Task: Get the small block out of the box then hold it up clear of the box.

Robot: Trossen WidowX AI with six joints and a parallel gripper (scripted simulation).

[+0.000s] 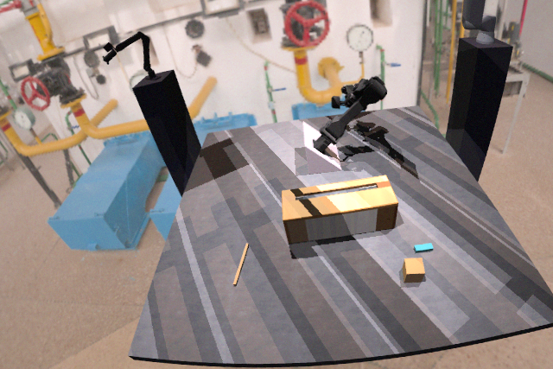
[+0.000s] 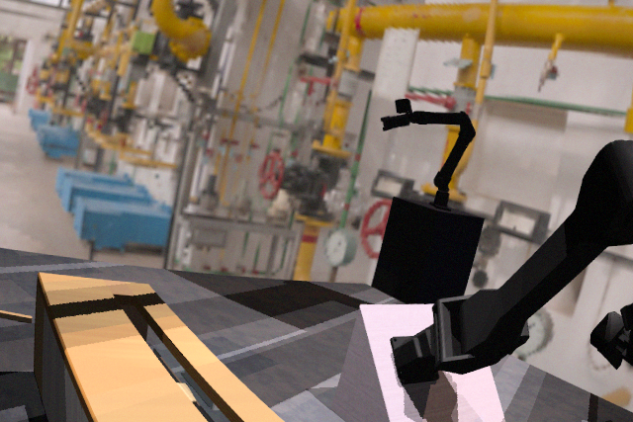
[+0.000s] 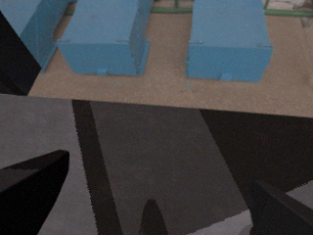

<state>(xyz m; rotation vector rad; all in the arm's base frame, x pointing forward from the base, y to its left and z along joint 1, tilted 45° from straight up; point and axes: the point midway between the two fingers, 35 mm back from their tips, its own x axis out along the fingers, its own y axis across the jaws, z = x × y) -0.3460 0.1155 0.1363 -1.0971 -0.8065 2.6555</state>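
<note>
The tan box is 69 cm ahead of my gripper tip, 13 cm to the right of it and 2 cm below it. Round my gripper tip: thin stick 89 cm ahead, 47 cm to the right, 8 cm below.
</note>
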